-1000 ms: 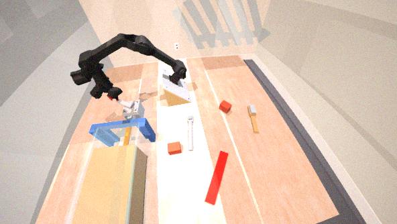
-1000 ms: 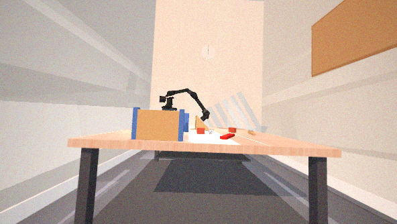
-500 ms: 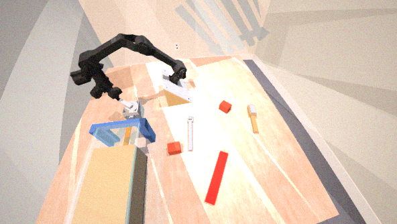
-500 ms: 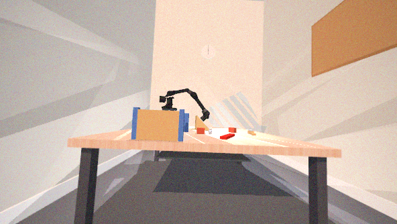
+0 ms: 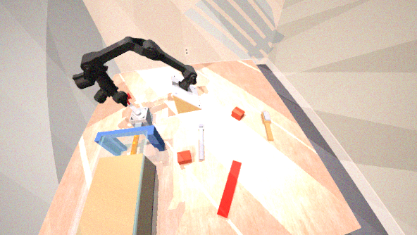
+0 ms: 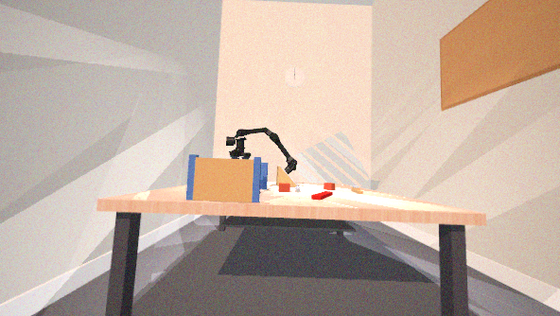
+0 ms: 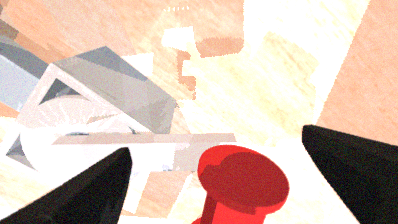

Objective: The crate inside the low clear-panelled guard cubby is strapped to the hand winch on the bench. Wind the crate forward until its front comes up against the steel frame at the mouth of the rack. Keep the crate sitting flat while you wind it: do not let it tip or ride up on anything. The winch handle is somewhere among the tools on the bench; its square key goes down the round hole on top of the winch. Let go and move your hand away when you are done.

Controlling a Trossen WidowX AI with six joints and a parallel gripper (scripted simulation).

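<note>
Now: the red grip 20 mm behind my gripper tip and 20 mm to the left of it. Also, from my gripper tip: blue steel frame (220 mm ahead, 70 mm to the left, 30 mm below); grey winch (40 mm ahead, 70 mm to the left, 100 mm below); grey crank arm (10 mm ahead, 40 mm to the left, 30 mm below).
</note>
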